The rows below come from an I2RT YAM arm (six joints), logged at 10 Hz.
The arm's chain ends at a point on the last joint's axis. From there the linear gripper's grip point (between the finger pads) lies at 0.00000 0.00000 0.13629 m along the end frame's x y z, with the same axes.
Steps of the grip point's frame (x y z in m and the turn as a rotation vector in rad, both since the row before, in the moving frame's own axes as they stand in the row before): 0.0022, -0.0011, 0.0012, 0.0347, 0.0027, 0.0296; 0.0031, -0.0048, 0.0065, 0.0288, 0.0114, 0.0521; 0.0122, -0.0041, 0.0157, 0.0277, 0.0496, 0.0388; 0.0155, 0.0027, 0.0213, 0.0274, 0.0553, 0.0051; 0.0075, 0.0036, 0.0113, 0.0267, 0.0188, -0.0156; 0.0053, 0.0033, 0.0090, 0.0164, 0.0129, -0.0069
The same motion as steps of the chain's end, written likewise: 0.0018, 0.0036, 0.0013, 0.0347, 0.0027, 0.0296; 0.0014, -0.0009, 0.0066, 0.0288, 0.0114, 0.0521; 0.0054, -0.0005, 0.0159, 0.0277, 0.0496, 0.0388; 0.0080, 0.0064, 0.0216, 0.0274, 0.0553, 0.0051; 0.0050, 0.0073, 0.0114, 0.0267, 0.0188, -0.0156; 0.0035, 0.0055, 0.0090, 0.0164, 0.0129, -0.0069
